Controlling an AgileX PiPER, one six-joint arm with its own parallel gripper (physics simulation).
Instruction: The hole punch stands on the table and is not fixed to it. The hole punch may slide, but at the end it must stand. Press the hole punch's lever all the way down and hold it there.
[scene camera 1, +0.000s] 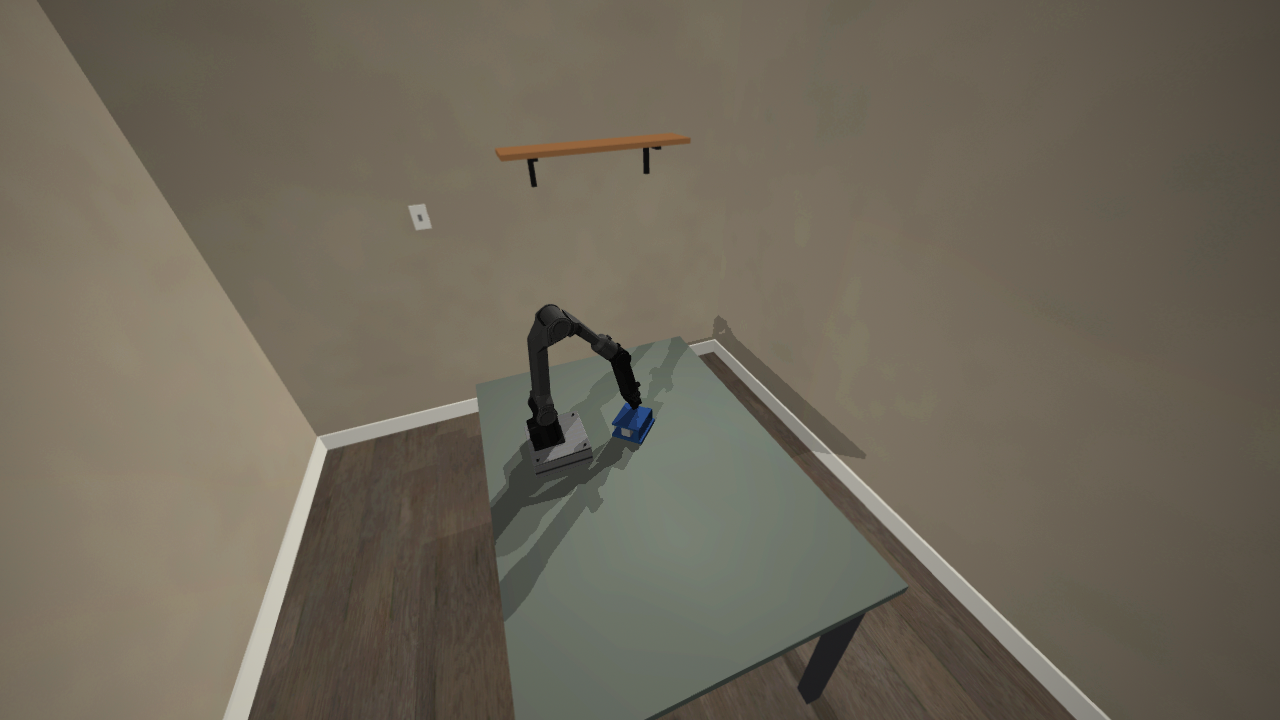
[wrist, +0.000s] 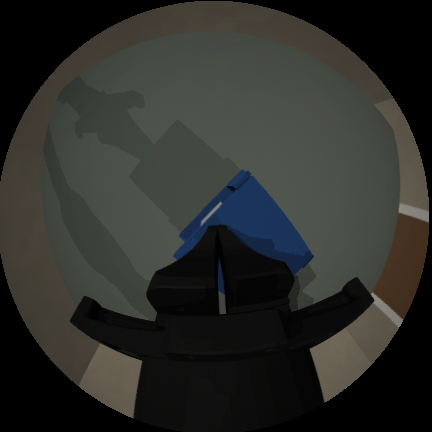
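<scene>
The blue hole punch (scene camera 1: 631, 422) (wrist: 262, 217) stands upright on the green-grey table (scene camera 1: 707, 528) (wrist: 300, 115), beside the arm's base. Its lever is the broad blue top plate; a pale part shows under it on one side. My gripper (scene camera 1: 636, 405) (wrist: 217, 235) is shut, with its fingertips together, and points down at the lever's top. The tips appear to touch the lever or stand very close to it. The fingers hide part of the lever in the wrist view. How far down the lever stands cannot be told for certain.
The arm's grey base plate (scene camera 1: 574, 436) stands on the table, left of the hole punch in the scene view. A wooden shelf (scene camera 1: 595, 146) and a white switch plate (scene camera 1: 414, 222) are on the wall behind. Shadows of the arm lie across the table.
</scene>
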